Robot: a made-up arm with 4 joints.
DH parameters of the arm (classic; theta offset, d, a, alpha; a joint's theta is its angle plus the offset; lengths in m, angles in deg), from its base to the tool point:
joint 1: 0 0.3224 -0.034 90
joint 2: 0 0.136 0.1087 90
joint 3: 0 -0.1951 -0.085 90
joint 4: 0 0.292 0.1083 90
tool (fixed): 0 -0.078 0 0
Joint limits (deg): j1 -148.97..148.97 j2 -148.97..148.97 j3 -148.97..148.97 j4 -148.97..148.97
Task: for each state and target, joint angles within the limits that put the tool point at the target. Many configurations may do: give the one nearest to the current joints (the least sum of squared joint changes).
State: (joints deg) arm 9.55 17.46 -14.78 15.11
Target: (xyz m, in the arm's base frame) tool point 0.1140 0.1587 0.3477
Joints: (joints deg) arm 1.55 -22.04 7.72 23.33
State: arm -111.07 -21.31 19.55 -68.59
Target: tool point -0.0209 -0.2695 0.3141
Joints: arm -128.50 -47.84 4.44 -31.69
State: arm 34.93 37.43 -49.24 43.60
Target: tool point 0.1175 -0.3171 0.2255
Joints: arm 55.92 51.72 -92.77 71.70
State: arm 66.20 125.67 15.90 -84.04
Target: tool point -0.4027 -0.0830 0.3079
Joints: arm 32.50 123.87 14.98 -86.81
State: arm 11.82 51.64 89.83 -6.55
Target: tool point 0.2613 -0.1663 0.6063
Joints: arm -2.57 28.10 90.46 5.01
